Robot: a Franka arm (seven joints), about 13 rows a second.
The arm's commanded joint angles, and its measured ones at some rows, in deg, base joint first. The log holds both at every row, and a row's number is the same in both.
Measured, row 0: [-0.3, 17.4, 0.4, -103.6, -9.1, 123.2, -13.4]
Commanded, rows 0 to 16: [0.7, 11.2, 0.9, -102.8, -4.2, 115.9, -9.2]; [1.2, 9.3, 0.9, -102.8, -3.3, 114.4, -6.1]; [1.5, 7.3, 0.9, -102.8, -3.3, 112.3, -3.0]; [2.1, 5.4, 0.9, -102.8, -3.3, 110.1, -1.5]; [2.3, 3.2, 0.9, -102.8, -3.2, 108.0, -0.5]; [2.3, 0.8, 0.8, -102.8, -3.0, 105.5, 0.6]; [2.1, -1.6, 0.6, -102.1, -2.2, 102.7, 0.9]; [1.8, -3.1, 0.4, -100.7, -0.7, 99.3, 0.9]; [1.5, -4.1, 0.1, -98.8, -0.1, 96.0, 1.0]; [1.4, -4.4, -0.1, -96.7, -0.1, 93.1, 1.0]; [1.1, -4.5, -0.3, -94.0, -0.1, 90.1, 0.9]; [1.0, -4.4, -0.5, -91.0, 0.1, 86.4, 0.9]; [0.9, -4.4, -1.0, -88.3, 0.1, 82.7, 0.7]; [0.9, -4.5, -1.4, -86.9, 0.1, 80.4, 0.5]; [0.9, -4.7, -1.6, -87.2, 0.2, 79.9, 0.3]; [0.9, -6.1, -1.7, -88.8, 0.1, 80.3, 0.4]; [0.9, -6.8, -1.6, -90.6, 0.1, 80.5, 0.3]
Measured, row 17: [1.7, -5.9, -1.8, -88.7, -1.4, 80.8, 0.2]
